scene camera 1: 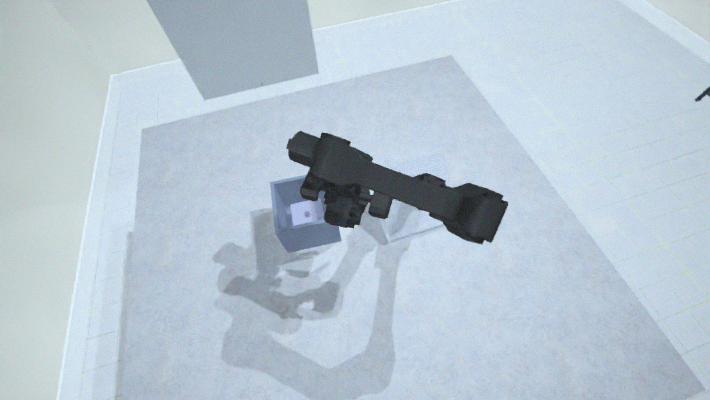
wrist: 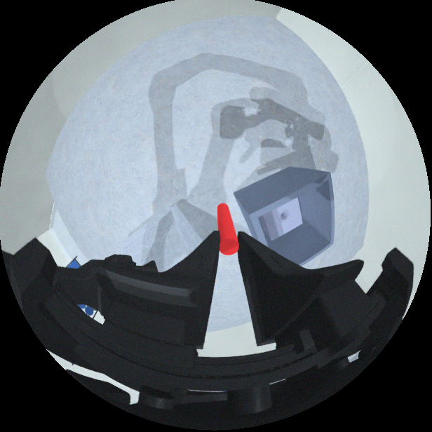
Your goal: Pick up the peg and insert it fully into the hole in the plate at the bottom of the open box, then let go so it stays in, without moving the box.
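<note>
A red peg (wrist: 227, 230) is held between the fingertips of my gripper (wrist: 227, 236), which is shut on it. In the wrist view the peg points away from the fingers, beside the box. The open blue-grey box (scene camera 1: 312, 237) (wrist: 320, 215) stands on the table, right of the peg in the wrist view. The pale plate (scene camera 1: 300, 209) (wrist: 294, 221) lies at its bottom, and the dark round hole (scene camera 1: 307, 214) (wrist: 284, 215) shows in it. In the scene view the arm covers the box's right part, and the peg and fingertips are hidden.
The black arm (scene camera 1: 410, 189) reaches from the right over the table and above the box's right edge. A large grey panel (scene camera 1: 245, 45) stands at the back of the table (scene camera 1: 475, 310). Shadows of the arm fall in front of the box.
</note>
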